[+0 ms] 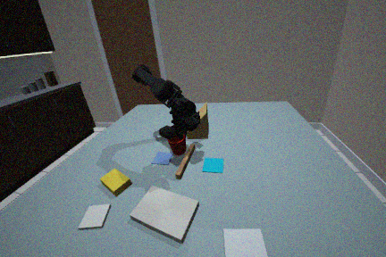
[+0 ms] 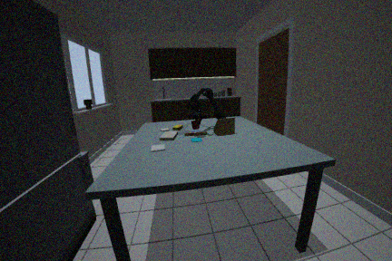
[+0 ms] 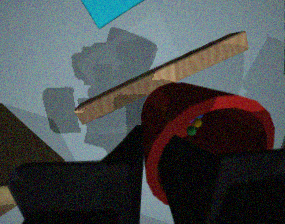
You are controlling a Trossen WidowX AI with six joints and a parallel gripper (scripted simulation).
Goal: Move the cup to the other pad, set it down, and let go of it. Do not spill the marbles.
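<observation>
Right now the cyan pad is 60 mm ahead of my gripper tip, 130 mm to the left of it and 100 mm below it. Also, from my gripper tip: wooden stick: 30 mm ahead, 10 mm to the left, 80 mm below; red cup: 20 mm ahead, 20 mm to the right; blue pad: 10 mm ahead, 110 mm to the right, 100 mm below.
</observation>
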